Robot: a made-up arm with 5 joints.
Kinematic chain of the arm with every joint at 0, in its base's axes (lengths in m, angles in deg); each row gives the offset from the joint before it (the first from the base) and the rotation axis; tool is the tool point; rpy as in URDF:
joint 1: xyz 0.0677 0 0.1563 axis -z
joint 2: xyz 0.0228 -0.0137 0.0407 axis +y
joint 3: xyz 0.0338 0 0.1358 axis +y
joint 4: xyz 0.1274 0 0.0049 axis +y
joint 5: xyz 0.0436 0.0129 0 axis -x
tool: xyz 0 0 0 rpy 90 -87.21 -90
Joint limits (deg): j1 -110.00..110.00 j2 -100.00..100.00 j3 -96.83..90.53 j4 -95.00..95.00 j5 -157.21..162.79
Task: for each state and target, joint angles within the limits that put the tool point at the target. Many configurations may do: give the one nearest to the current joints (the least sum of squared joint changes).
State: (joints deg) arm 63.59 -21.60 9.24 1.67 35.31
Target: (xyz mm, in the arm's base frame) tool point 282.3 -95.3 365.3
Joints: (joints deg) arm 23.75 4.65 -14.07 -3.82 35.31
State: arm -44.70 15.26 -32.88 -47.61 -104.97
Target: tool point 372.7 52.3 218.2
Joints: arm -9.88 51.13 -26.25 -40.10 -104.97
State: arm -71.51 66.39 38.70 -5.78 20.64
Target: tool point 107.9 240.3 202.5
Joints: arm -80.69 24.02 18.49 -11.76 20.64
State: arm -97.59 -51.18 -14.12 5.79 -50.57
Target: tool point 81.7 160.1 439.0
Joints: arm -85.29 -13.68 -21.99 2.59 -50.57
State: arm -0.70 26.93 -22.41 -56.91 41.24
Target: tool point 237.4 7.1 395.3
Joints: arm -2.67 -8.87 3.83 -74.24 41.24
